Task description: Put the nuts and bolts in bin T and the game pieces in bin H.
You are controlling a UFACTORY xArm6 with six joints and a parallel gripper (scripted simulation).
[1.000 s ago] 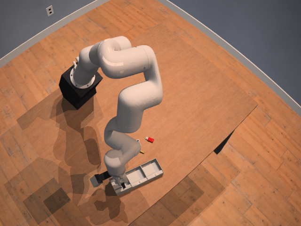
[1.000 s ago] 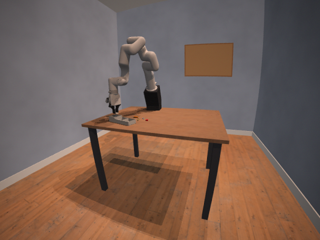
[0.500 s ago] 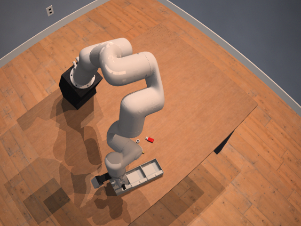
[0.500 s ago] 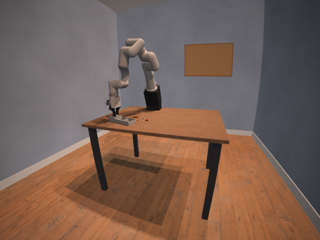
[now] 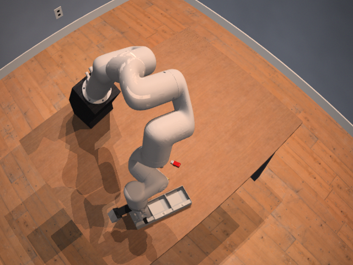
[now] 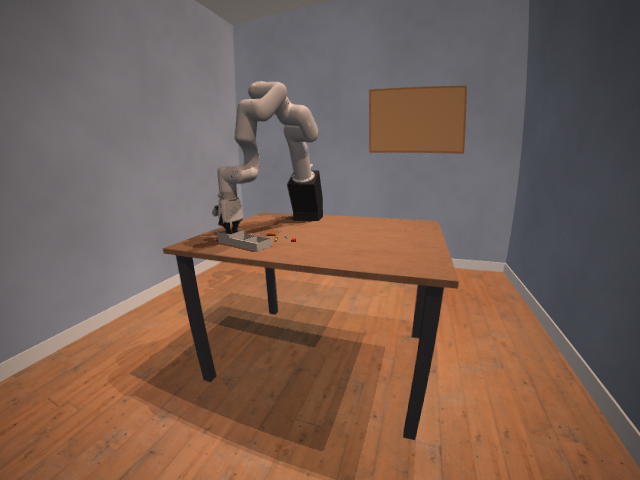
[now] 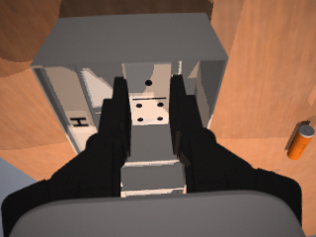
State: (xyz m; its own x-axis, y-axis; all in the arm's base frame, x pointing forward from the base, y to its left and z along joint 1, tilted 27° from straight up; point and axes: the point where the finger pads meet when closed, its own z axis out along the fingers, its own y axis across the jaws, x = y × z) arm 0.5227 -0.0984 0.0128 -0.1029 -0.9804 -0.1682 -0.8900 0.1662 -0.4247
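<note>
Now: hand 2 cm above the white domino. From my hand the other things lie so: orange cylinder 15 cm behind, 11 cm to the left, 3 cm below; then grey bin tray 8 cm to the left, 2 cm below, 2 cm ahead; then brass bolt 18 cm to the left, 9 cm behind, 4 cm below.
</note>
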